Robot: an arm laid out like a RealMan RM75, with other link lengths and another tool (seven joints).
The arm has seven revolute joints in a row. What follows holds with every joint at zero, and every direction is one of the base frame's. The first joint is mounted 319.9 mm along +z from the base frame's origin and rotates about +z. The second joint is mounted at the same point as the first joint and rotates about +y. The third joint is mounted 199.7 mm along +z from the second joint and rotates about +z. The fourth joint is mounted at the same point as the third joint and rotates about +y. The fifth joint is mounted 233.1 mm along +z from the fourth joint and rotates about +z. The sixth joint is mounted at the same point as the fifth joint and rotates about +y. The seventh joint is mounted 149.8 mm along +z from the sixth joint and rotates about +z. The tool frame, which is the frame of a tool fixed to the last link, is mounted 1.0 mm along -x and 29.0 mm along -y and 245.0 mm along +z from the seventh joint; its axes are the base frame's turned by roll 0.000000, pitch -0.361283 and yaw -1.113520 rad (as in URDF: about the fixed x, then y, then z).
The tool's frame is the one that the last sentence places.
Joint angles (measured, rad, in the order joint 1, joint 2, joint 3, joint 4, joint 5, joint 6, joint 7), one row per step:
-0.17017, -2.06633, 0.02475, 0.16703, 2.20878, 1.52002, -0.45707
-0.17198, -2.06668, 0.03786, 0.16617, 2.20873, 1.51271, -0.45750
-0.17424, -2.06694, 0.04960, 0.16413, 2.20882, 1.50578, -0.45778
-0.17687, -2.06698, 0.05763, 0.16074, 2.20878, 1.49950, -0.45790
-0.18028, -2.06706, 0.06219, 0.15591, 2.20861, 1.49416, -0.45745
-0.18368, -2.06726, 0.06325, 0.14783, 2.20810, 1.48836, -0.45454
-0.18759, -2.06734, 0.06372, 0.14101, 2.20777, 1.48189, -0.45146
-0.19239, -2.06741, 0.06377, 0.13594, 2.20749, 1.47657, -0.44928
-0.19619, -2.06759, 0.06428, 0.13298, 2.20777, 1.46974, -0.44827
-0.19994, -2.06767, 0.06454, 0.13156, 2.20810, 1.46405, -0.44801
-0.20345, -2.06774, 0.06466, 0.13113, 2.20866, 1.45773, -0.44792
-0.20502, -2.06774, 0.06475, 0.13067, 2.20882, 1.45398, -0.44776
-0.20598, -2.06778, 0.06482, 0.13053, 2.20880, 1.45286, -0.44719
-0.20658, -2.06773, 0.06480, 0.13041, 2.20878, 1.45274, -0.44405
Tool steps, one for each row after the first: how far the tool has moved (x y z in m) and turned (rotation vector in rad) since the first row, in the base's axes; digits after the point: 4 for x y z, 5 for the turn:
-0.0001, -0.0019, -0.0048, -0.01269, 0.00522, -0.00231
0.0002, -0.0035, -0.0094, -0.02440, 0.00915, -0.00484
0.0008, -0.0044, -0.0130, -0.03286, 0.01114, -0.00648
0.0020, -0.0044, -0.0157, -0.03822, 0.01097, -0.00819
0.0036, -0.0039, -0.0180, -0.04032, 0.00902, -0.00917
0.0047, -0.0030, -0.0200, -0.04189, 0.00895, -0.01010
0.0061, -0.0017, -0.0214, -0.04289, 0.00913, -0.01209
0.0060, -0.0008, -0.0230, -0.04494, 0.01159, -0.01177
0.0058, 0.0002, -0.0241, -0.04651, 0.01432, -0.01172
0.0049, 0.0013, -0.0251, -0.04809, 0.01834, -0.01091
0.0042, 0.0018, -0.0256, -0.04889, 0.02060, -0.00993
0.0043, 0.0021, -0.0258, -0.04896, 0.02162, -0.01045
0.0045, 0.0023, -0.0257, -0.04806, 0.02395, -0.01288

